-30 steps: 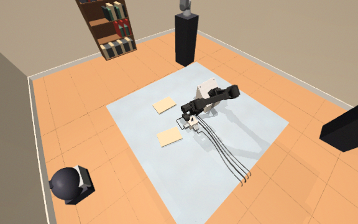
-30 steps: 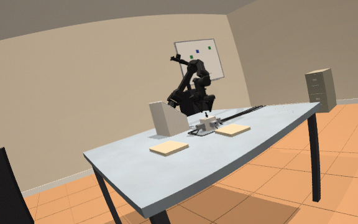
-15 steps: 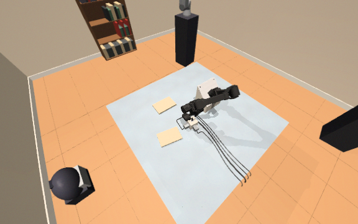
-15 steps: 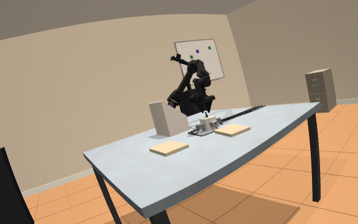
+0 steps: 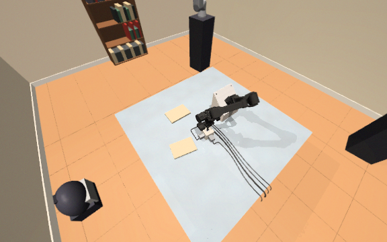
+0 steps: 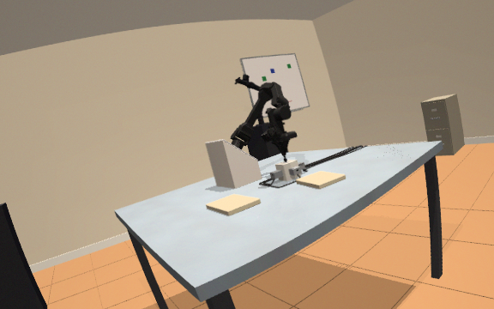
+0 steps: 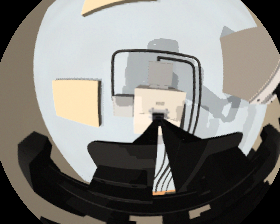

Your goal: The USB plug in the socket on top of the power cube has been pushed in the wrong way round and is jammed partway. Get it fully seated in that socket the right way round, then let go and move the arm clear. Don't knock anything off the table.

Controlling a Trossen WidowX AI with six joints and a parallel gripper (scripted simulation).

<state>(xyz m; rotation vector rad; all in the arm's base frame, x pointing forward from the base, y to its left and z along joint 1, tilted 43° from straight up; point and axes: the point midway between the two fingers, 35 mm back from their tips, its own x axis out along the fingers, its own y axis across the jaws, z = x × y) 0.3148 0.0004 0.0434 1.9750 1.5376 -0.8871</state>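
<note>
Right now the dark USB plug is 20 mm below my gripper tip.
</note>
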